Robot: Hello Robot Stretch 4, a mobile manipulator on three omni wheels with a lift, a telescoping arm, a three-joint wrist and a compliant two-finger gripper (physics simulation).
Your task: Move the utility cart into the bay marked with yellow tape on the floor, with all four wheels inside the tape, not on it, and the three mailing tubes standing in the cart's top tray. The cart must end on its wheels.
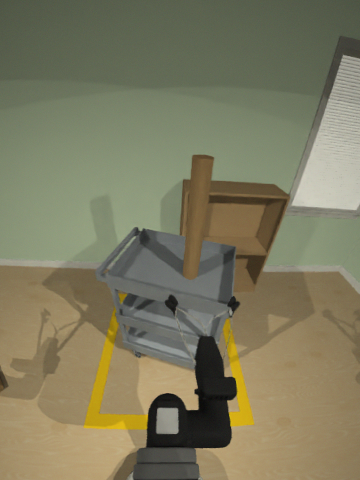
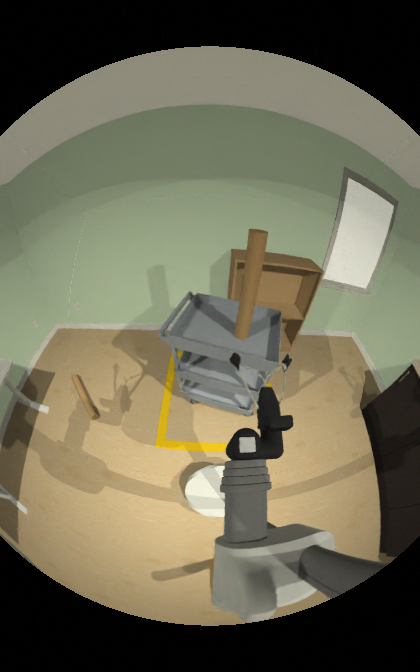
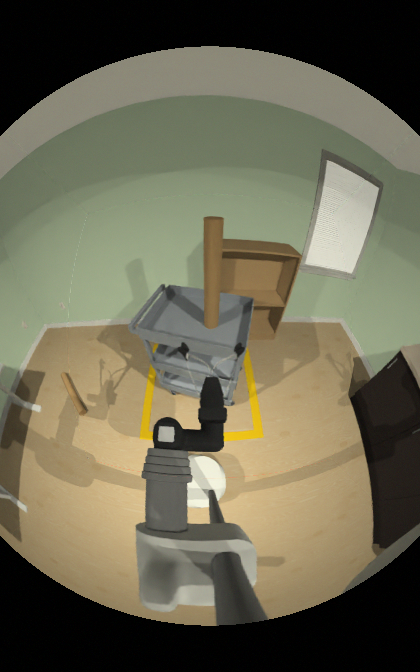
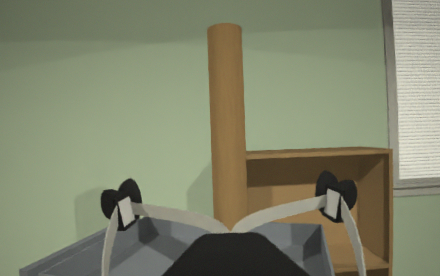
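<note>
The grey utility cart (image 1: 145, 290) (image 2: 210, 348) (image 3: 175, 337) (image 4: 150, 256) stands upright, turned slightly, at the far part of the yellow tape bay (image 1: 102, 380) (image 2: 165, 410) (image 3: 255, 405). Two near wheels show inside the tape; the far wheels are hidden. One brown mailing tube (image 1: 197, 215) (image 2: 251, 285) (image 3: 213, 275) (image 4: 227, 125) stands in the top tray. Another tube (image 2: 85, 397) (image 3: 74, 394) lies on the floor to the left. A brown sliver (image 2: 212, 575) beside the arm may be the third. My gripper (image 1: 202, 305) (image 2: 261, 361) (image 3: 212, 349) (image 4: 227, 192) is open and empty, on the near side of the standing tube.
A brown bookshelf (image 1: 245, 189) (image 2: 280, 261) (image 3: 260, 246) (image 4: 320, 152) stands behind the cart, to the right, by the wall. A dark cabinet (image 2: 400, 450) (image 3: 390, 440) is at the right. A white disc (image 2: 205, 490) (image 3: 210, 480) shows below the arm. Pale legs (image 2: 30, 400) (image 3: 22, 399) reach in at left.
</note>
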